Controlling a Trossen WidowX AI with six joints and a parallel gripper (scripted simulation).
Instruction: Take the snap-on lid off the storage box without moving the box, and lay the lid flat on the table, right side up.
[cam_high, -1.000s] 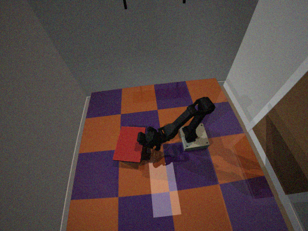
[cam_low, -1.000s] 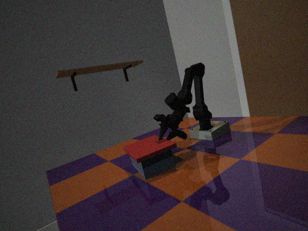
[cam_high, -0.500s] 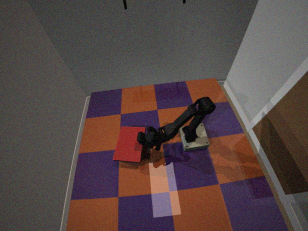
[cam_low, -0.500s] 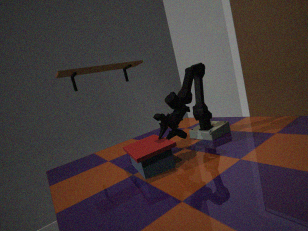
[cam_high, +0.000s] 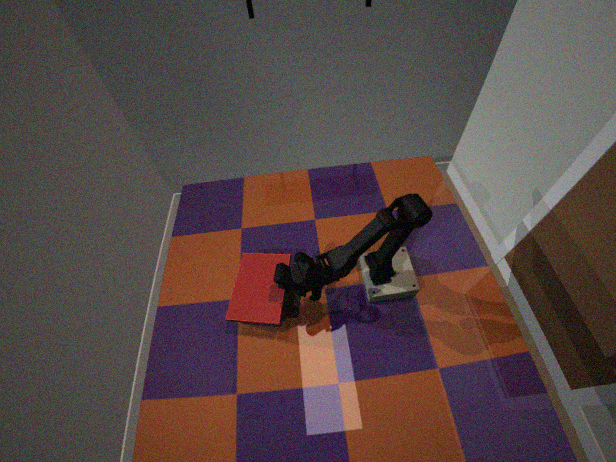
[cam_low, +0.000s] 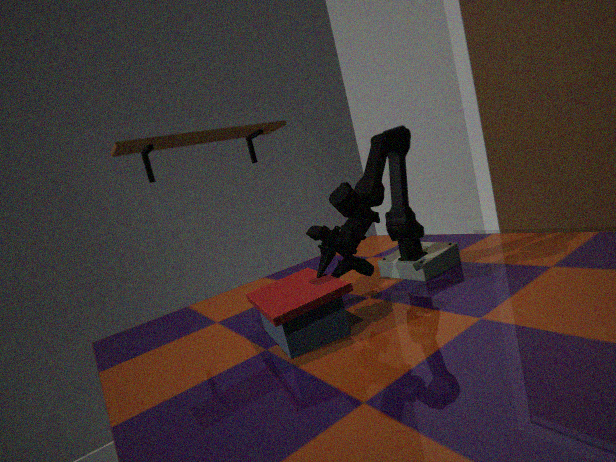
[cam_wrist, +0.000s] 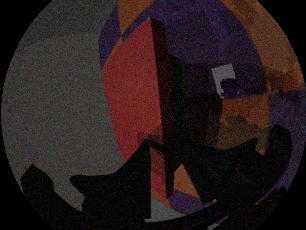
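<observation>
My gripper tip is 7 cm short of the red lid and 2 cm to the left of it. The rest, counted from my gripper tip: storage box 8 cm ahead, 5 cm below, 2 cm to the right.
</observation>
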